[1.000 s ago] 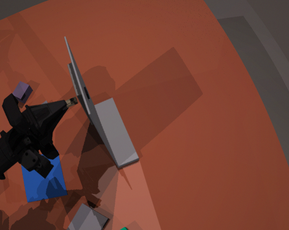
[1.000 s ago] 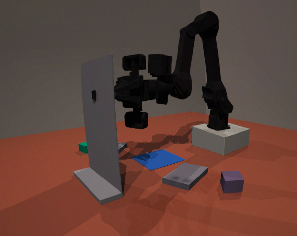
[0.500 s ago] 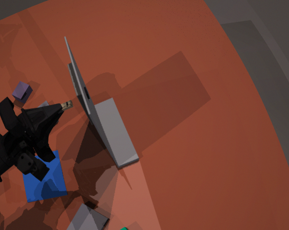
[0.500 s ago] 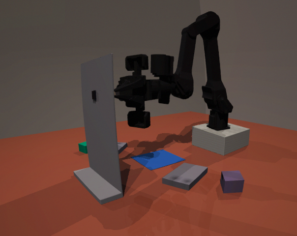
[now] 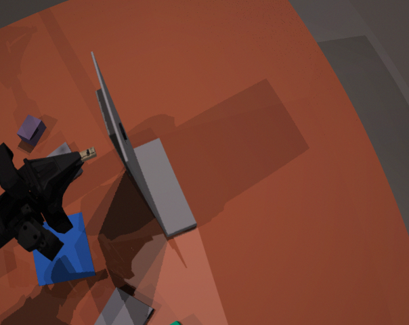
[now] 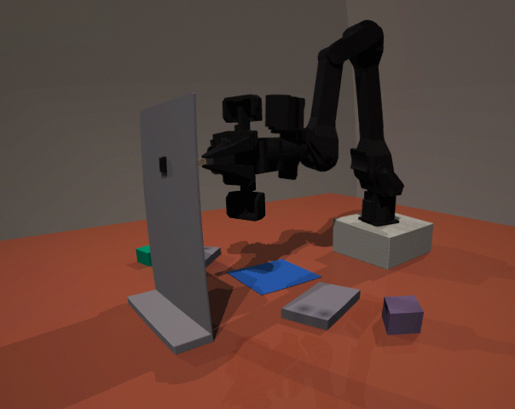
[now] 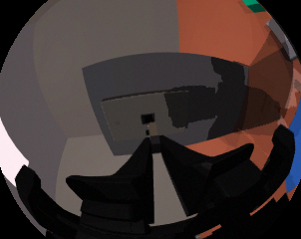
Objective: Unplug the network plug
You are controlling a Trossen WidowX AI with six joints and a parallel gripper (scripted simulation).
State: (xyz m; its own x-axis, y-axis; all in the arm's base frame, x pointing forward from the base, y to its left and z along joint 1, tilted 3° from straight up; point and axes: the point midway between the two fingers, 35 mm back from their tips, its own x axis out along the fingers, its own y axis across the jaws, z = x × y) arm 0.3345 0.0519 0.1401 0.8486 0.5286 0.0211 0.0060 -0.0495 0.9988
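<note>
Now: the blue marked square 210 mm below my gripper tip, 120 mm behind it and 70 mm to the right of it. Round my gripper tip: green block 230 mm to the right, 190 mm below, 80 mm ahead; grey upright panel 80 mm below, 60 mm ahead, 30 mm to the left; network plug 10 mm ahead.
</note>
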